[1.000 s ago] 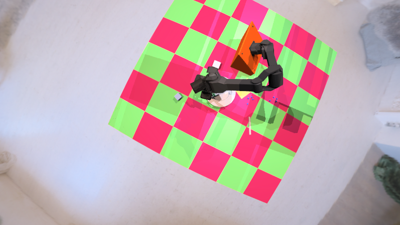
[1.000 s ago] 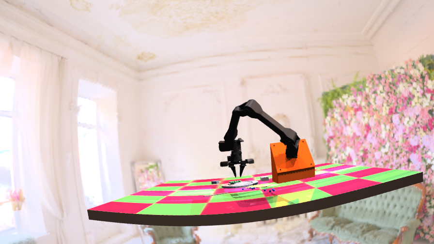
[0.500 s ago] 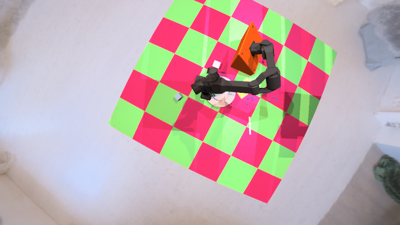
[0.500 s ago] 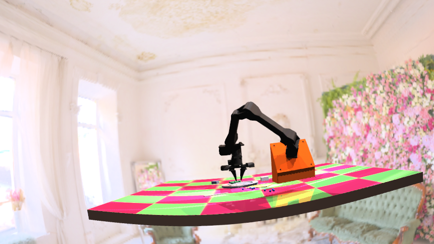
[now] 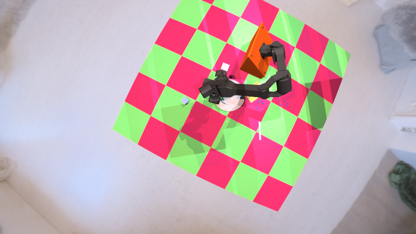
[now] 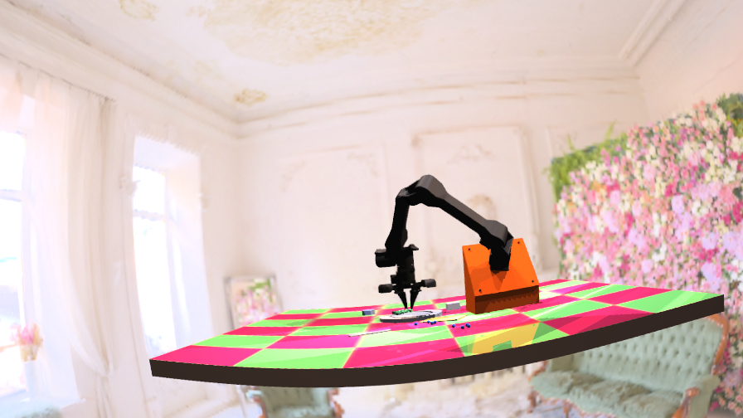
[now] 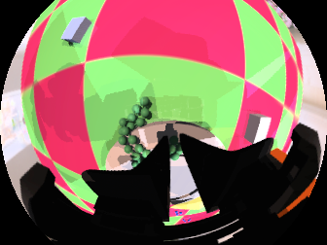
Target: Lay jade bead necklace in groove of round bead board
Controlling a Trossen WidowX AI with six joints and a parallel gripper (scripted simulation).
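The round bead board is 10 mm behind my gripper tip, 80 mm to the left of it and 10 mm below it. Round my gripper tip: pale blue cube: 160 mm ahead, 130 mm to the right, 10 mm below; white cube: 150 mm behind, 30 mm to the right; yellow patch: 120 mm behind, 210 mm to the left, 10 mm below.
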